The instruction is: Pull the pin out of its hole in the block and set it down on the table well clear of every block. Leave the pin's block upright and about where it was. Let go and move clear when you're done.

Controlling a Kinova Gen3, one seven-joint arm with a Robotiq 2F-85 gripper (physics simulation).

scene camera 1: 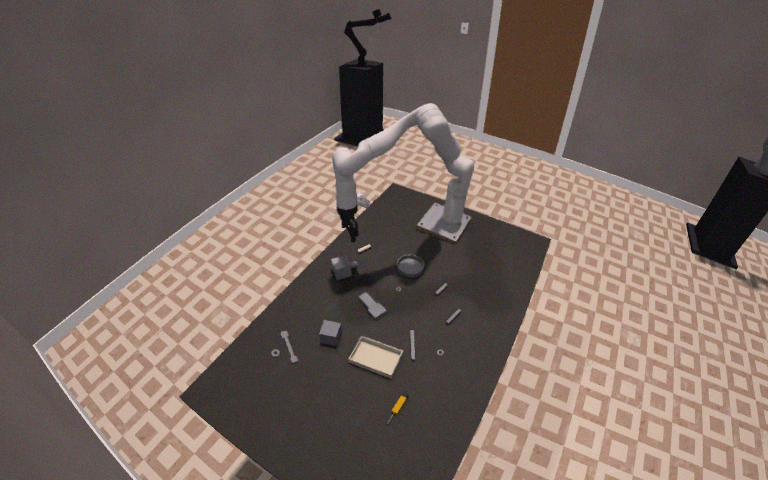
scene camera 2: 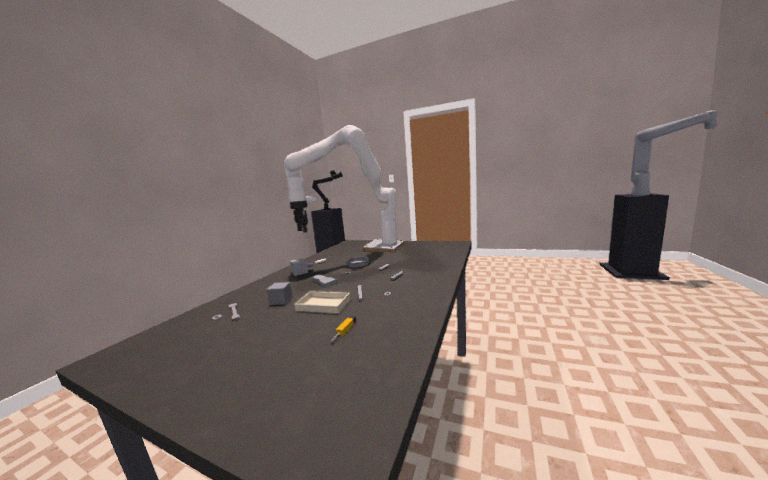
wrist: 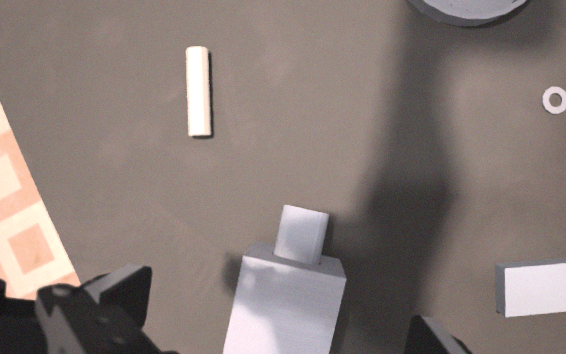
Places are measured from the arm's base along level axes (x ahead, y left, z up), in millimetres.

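Pixels of known places: gripper, fingertip midpoint: [scene camera 1: 348,234] [scene camera 2: 302,232] [wrist: 276,321]; arm's base at its link origin: [scene camera 1: 452,217] [scene camera 2: 389,241].
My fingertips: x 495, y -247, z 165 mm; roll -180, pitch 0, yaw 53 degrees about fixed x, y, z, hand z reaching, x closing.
Ahead of a thing's pixels: the offset from my fingertips to its top centre. Level surfaces: height alone.
The pin's block @[dz -131, dx +36, dy -23 mm] [scene camera 1: 341,268] [scene camera 2: 299,267] [wrist: 285,305], a grey cube, stands upright near the table's left edge. The pin @[dz -150, dx +7, dy +0 mm] [scene camera 1: 353,264] [scene camera 2: 309,264] [wrist: 301,234], short, thick and grey, sticks out sideways from one face of it; its inner end is hidden in the hole. My gripper [scene camera 1: 352,236] [scene camera 2: 301,228] [wrist: 276,321] is open and empty, pointing down, well above the table. In the wrist view its fingers stand on either side of the block, which lies lower down, and the pin shows ahead of them. Another grey block @[dz -131, dx +321, dy +119 mm] [scene camera 1: 330,332] [scene camera 2: 278,294] stands apart on the table @[dz -191 mm] [scene camera 1: 317,430] [scene camera 2: 254,384].
A cream rod @[dz -175, dx -124, dy -13 mm] [scene camera 1: 364,248] [scene camera 2: 320,260] [wrist: 199,92] lies near the pin. A round dish @[dz -168, dx -128, dy +208 mm] [scene camera 1: 410,266] [scene camera 2: 357,262] [wrist: 465,21], a T-shaped grey piece @[dz -173, dx +128, dy +170 mm] [scene camera 1: 372,305] [scene camera 2: 324,280] [wrist: 535,289] and a cream tray @[dz -165, dx +316, dy +297 mm] [scene camera 1: 376,356] [scene camera 2: 322,302] are farther off. A yellow screwdriver @[dz -173, dx +447, dy +447 mm] [scene camera 1: 399,404] [scene camera 2: 344,326] lies beyond the tray.
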